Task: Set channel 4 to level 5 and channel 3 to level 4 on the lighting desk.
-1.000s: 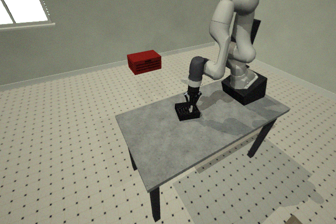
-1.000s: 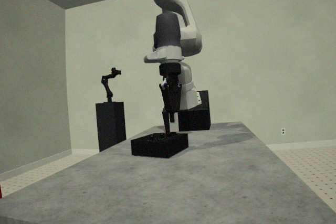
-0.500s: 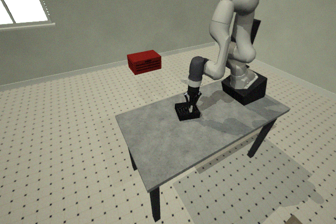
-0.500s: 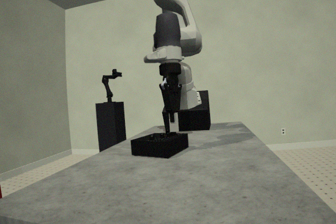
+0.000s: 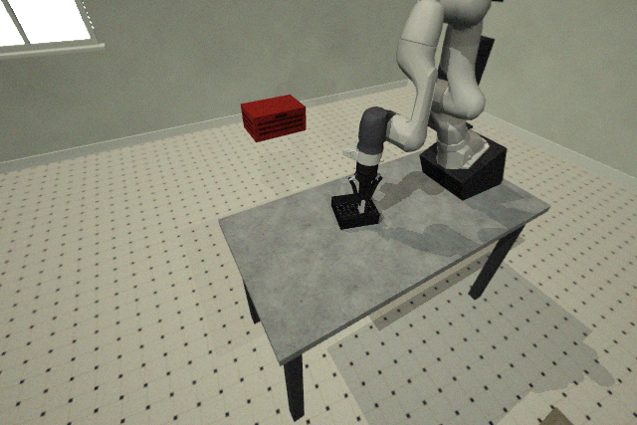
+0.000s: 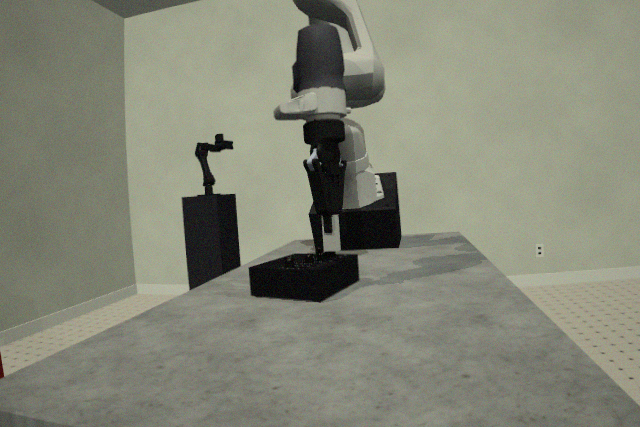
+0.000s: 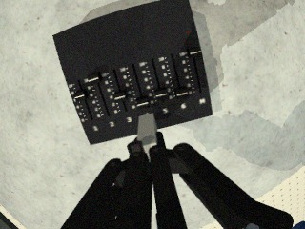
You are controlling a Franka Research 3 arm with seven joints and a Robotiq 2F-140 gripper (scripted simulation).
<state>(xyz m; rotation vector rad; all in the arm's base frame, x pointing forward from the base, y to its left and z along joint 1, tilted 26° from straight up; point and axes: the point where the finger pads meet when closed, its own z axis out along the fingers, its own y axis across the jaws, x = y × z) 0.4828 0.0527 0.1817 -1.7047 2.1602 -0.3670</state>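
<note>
Now: hand 2 cm to the left of the fader cap and 4 cm above it. From my hand the other things lie so: fader 1 cm ahead, 4 cm to the right, 4 cm below.
</note>
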